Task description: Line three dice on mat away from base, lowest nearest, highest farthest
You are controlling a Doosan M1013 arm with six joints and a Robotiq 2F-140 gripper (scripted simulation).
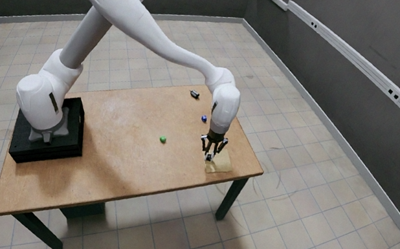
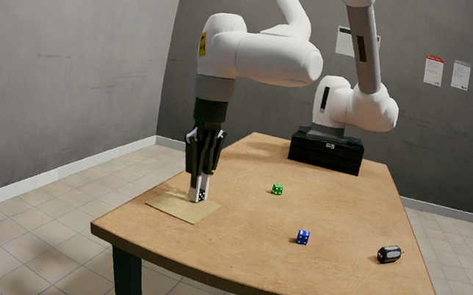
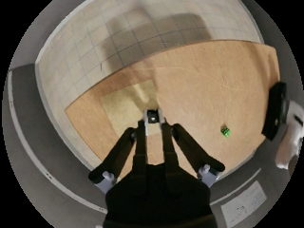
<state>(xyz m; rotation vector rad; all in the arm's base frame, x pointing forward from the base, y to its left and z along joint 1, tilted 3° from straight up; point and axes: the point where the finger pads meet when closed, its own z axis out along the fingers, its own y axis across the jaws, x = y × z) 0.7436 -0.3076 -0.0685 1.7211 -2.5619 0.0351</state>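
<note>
Right now the black die is 2 cm below my hand. The rest, counted from my hand: tan mat: 4 cm ahead, 2 cm to the right, 4 cm below; then green die: 20 cm behind, 17 cm to the left, 3 cm below; then blue die: 8 cm ahead, 28 cm to the left, 3 cm below.
</note>
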